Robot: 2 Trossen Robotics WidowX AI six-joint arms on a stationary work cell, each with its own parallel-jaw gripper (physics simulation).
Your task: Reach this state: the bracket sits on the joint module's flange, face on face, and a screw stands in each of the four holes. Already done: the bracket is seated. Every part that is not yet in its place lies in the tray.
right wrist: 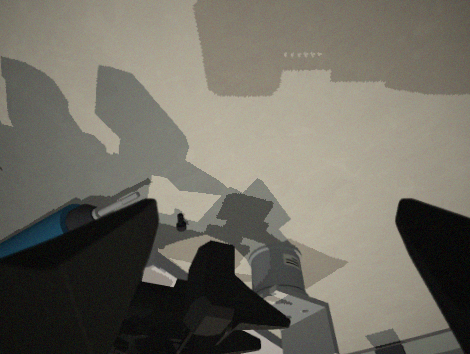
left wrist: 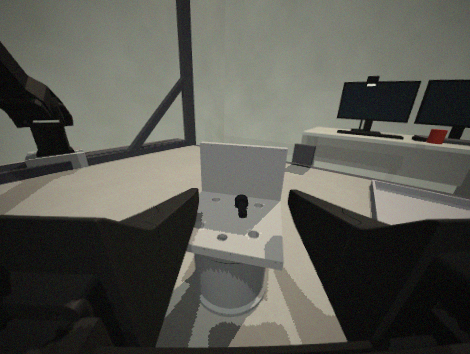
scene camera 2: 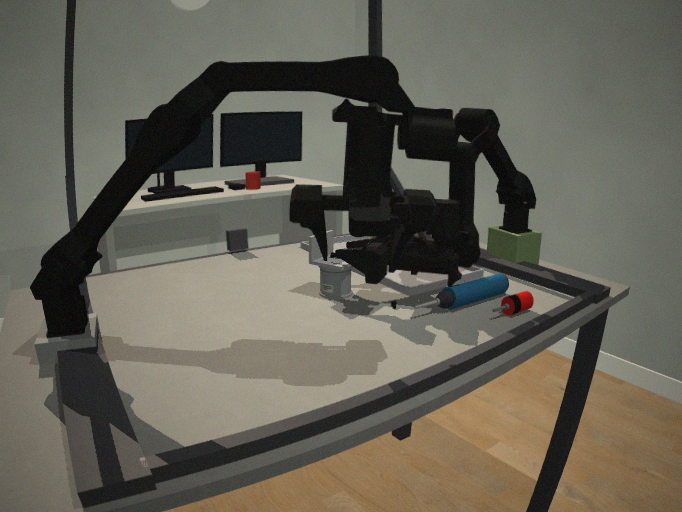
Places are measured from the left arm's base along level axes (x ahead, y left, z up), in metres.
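Pixels of known places: left gripper, fingertip midpoint: (right wrist: 272,334) (left wrist: 244,195) (scene camera 2: 341,248); right gripper, fingertip midpoint: (right wrist: 276,210) (scene camera 2: 359,260); left arm's base, link origin: (scene camera 2: 515,229); right arm's base, link origin: (left wrist: 56,152) (scene camera 2: 67,327).
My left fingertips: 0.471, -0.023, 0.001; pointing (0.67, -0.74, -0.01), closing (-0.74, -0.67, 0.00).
Note:
For each thing: its top centre in the pictures, then the offset to it from my left fingertips, as dx, dy, dz. "spot": a spot on its surface instead.
- cylindrical joint module, top centre: (left wrist: 231,216) (right wrist: 280,311) (scene camera 2: 335,260) +0.011, -0.001, -0.022
- black screw, surface spot: (left wrist: 240,205) spot: +0.007, -0.006, -0.013
- second screw, top centre: (right wrist: 180,227) -0.045, +0.111, -0.074
- table, surface spot: (scene camera 2: 394,303) spot: -0.045, +0.112, -0.078
- blue screwdriver, surface spot: (scene camera 2: 476,291) spot: -0.177, +0.184, -0.057
- red-capped tool, top centre: (scene camera 2: 512,296) -0.206, +0.250, -0.051
- white tray, surface spot: (left wrist: 418,205) spot: -0.140, -0.293, -0.081
- green block, top centre: (scene camera 2: 515,229) -0.471, +0.023, -0.001
The grey bracket (left wrist: 238,213) sits on the cylindrical joint module (left wrist: 231,284), its upright plate at the far side. Its flat plate shows four open holes. A black screw (left wrist: 240,205) rests tilted on that plate between the holes, touching neither finger. My left gripper (left wrist: 244,195) is open, one finger on each side of the bracket, and also shows in the scene view (scene camera 2: 360,264). My right gripper (right wrist: 276,210) is open and empty, above the module (scene camera 2: 335,277). A second screw (right wrist: 181,221) lies on the table (scene camera 2: 394,303).
A blue screwdriver (scene camera 2: 476,291) and a red-capped tool (scene camera 2: 517,302) lie at the right of the table. The white tray (left wrist: 418,205) lies beside the module, partly under my left arm (scene camera 2: 434,277). A green block (scene camera 2: 513,244) carries the left arm's base.

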